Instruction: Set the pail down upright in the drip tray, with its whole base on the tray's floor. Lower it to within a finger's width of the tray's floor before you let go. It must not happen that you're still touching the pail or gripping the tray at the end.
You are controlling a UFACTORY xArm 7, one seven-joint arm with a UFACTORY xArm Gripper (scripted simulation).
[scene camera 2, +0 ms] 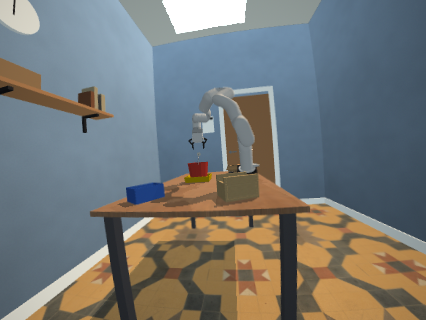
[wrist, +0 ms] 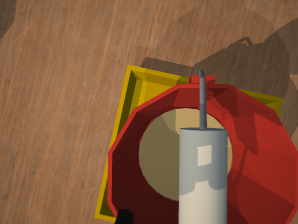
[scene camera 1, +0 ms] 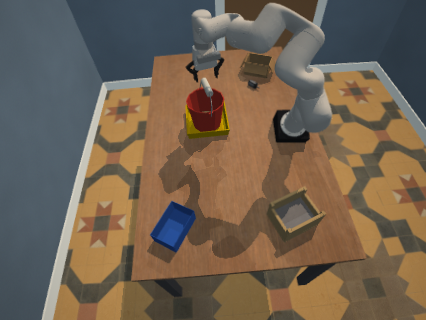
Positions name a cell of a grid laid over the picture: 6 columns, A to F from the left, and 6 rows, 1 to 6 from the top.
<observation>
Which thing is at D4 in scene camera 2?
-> A wooden box.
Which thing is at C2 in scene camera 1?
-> A red pail.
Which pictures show the wooden box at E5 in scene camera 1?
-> Scene camera 2 and scene camera 1 only.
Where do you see a red pail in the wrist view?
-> At C5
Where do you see a yellow tray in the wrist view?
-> C3
</observation>
